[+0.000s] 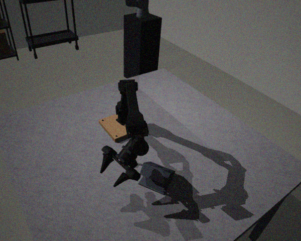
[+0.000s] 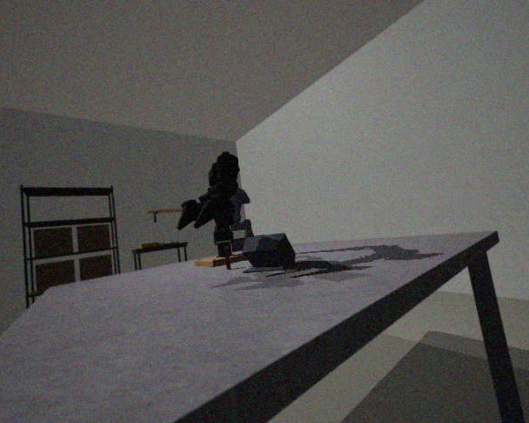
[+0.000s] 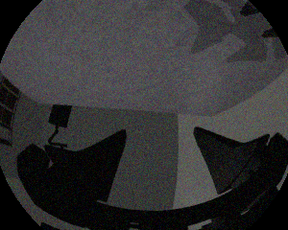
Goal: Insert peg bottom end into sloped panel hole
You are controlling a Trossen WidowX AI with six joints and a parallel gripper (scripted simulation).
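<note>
The red peg lies 13 cm behind my gripper tip, 20 cm to the left of it and 9 cm below it. From my gripper tip the other things lie so: dark sloped panel 4 cm ahead, 25 cm to the left, 10 cm below.
</note>
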